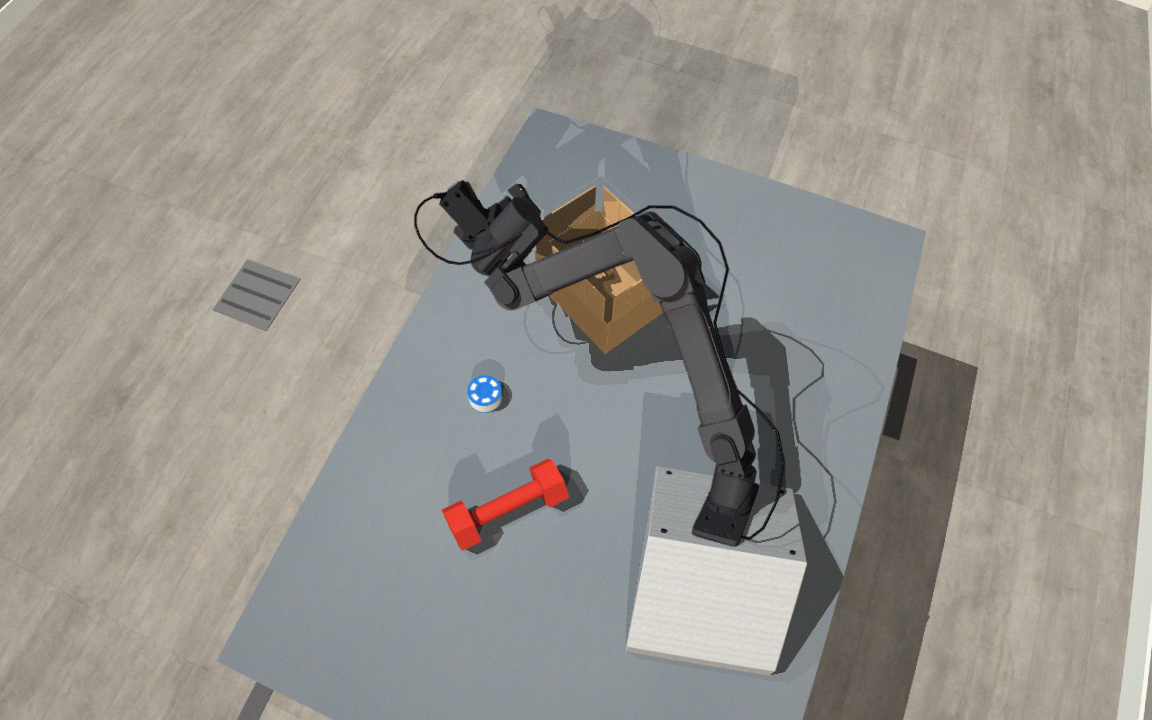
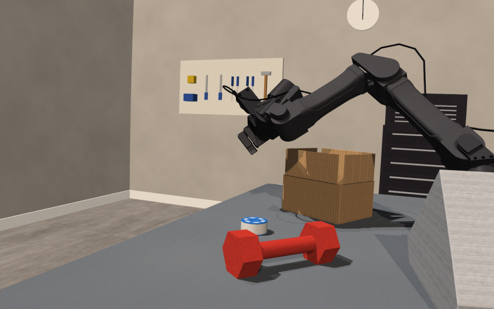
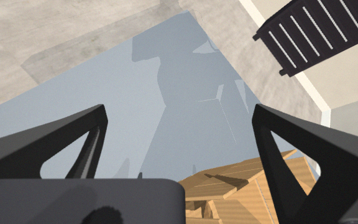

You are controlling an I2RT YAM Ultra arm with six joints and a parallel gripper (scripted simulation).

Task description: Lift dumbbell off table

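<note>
Now: the red dumbbell 180 mm behind my hand, 450 mm to the left of it and 160 mm below it.
</note>
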